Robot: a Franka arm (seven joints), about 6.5 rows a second.
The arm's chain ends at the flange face. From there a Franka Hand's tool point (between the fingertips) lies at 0.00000 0.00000 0.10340 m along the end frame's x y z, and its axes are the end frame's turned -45 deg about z.
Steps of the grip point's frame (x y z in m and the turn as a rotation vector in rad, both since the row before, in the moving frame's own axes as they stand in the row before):
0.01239, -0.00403, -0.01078, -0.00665, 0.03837, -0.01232
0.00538, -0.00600, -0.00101, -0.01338, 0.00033, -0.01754
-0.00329, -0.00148, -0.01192, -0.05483, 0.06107, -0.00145
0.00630, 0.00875, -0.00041, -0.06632, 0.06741, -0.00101
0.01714, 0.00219, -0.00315, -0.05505, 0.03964, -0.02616
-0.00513, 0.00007, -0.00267, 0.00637, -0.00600, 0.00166
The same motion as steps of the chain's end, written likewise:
0.00263, -0.00927, -0.01070, 0.02243, 0.03183, -0.01232
-0.00145, -0.00899, -0.00100, -0.00923, 0.00969, -0.01754
-0.01184, 0.00174, -0.01157, 0.00441, 0.08195, -0.00145
0.00088, 0.00182, 0.00005, 0.00077, 0.09456, -0.00101
0.00674, -0.01161, -0.00291, -0.01090, 0.06696, -0.02616
-0.00267, 0.00370, -0.00267, 0.00026, -0.00875, 0.00166

